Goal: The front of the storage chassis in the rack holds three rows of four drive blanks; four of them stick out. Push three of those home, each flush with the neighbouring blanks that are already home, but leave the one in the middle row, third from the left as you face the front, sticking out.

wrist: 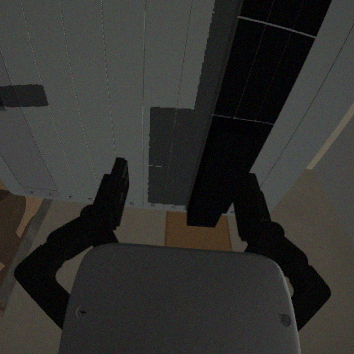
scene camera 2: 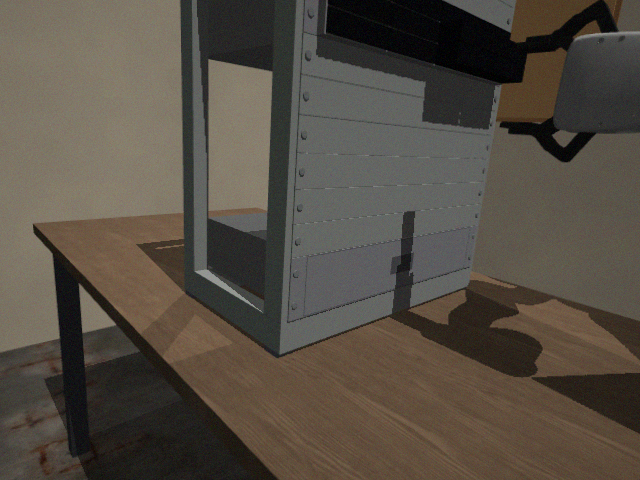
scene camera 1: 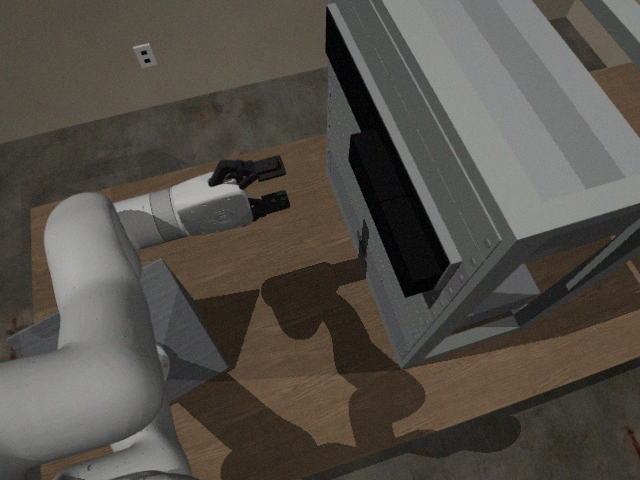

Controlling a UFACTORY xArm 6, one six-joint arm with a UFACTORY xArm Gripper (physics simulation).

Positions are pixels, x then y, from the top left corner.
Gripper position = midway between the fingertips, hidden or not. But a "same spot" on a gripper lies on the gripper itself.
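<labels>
Grey rack: wrist view, scene camera 2 (347,239), scene camera 1. Same spot on the rack: (wrist: 258,93) is (scene camera 1: 365,112). My gripper: wrist view, scene camera 2, scene camera 1 (285,182). Same spot on my gripper: (scene camera 2: 562,38) is (wrist: 271,240).
</labels>
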